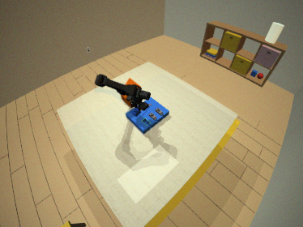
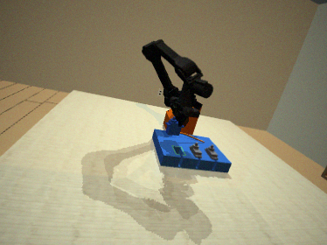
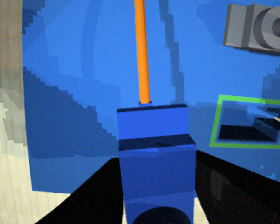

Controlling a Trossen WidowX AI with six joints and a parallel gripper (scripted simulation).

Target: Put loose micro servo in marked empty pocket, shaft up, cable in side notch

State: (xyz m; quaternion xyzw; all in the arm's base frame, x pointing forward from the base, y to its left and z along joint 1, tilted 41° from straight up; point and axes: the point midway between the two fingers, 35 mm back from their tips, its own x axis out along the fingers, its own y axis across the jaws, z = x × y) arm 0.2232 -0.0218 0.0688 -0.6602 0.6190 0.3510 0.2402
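Right now the blue deck is 10 mm behind my gripper tip, 70 mm to the left of it and 100 mm below it.
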